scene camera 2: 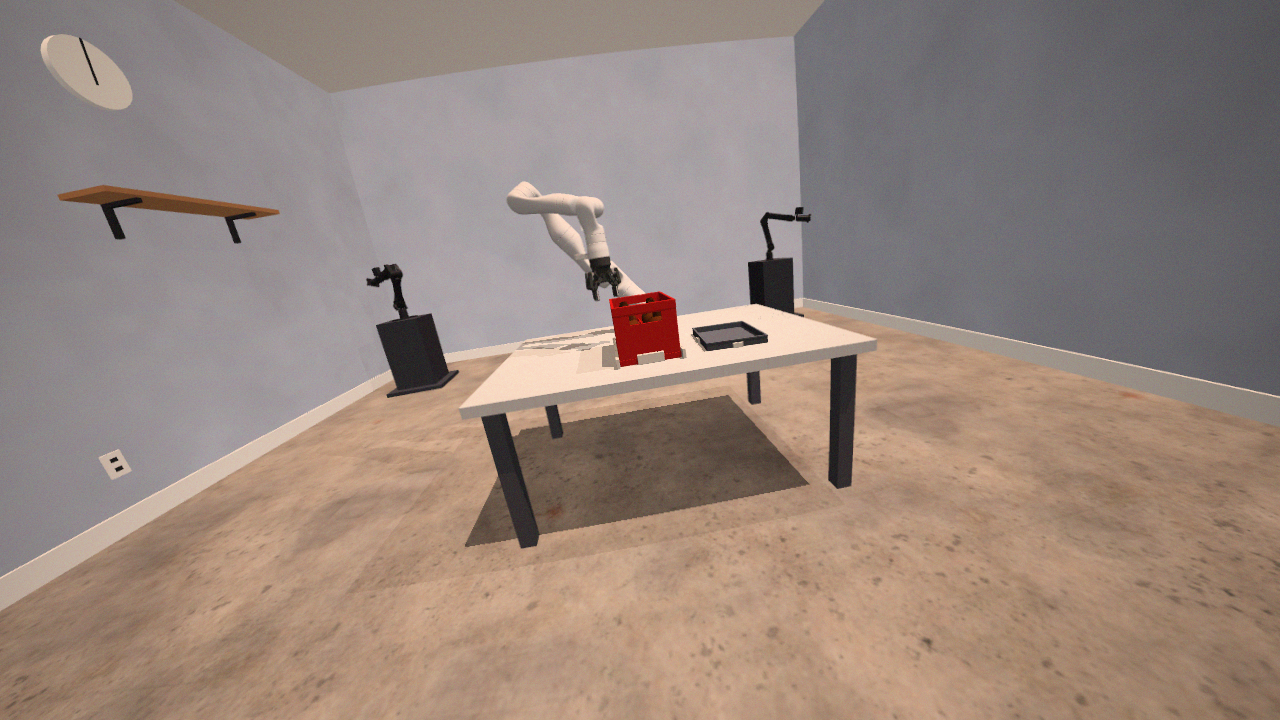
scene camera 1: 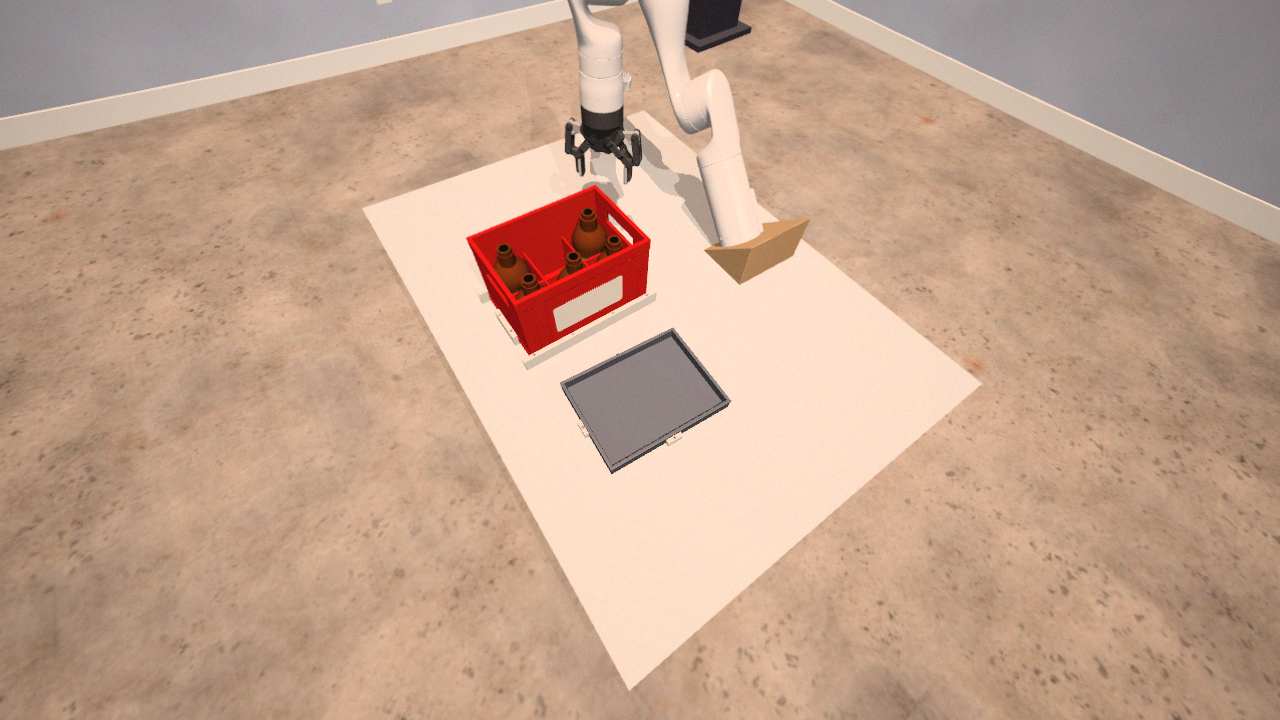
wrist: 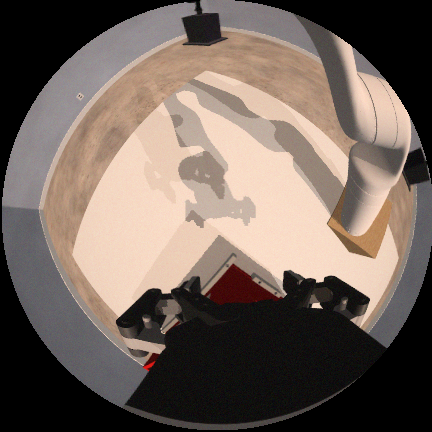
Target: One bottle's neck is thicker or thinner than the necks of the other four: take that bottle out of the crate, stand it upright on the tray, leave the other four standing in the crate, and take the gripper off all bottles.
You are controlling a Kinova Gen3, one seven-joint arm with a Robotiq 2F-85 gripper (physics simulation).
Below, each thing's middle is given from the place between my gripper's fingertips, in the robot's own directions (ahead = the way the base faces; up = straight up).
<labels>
Now: the dark grey tray (scene camera 1: 639,399) 190 mm ahead of my hand, 370 mm to the left of it and 160 mm below it.
</labels>
